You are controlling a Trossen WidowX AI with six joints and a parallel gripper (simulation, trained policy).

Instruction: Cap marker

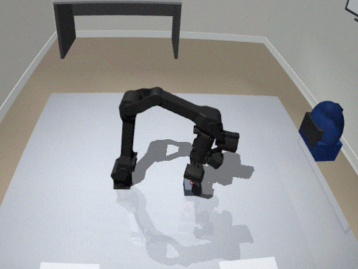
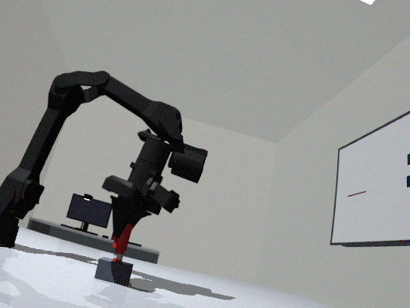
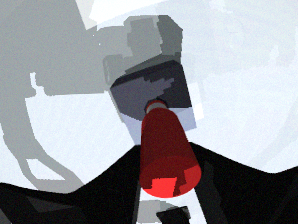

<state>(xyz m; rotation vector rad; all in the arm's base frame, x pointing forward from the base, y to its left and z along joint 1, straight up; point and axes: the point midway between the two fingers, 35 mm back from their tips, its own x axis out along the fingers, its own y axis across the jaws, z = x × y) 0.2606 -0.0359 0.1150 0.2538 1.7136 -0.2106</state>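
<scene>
Now: the holder block 60 mm below my gripper tip and 10 mm ahead of it. From my gripper tip the other things lie so: red cap 10 mm ahead, 10 mm above.
</scene>
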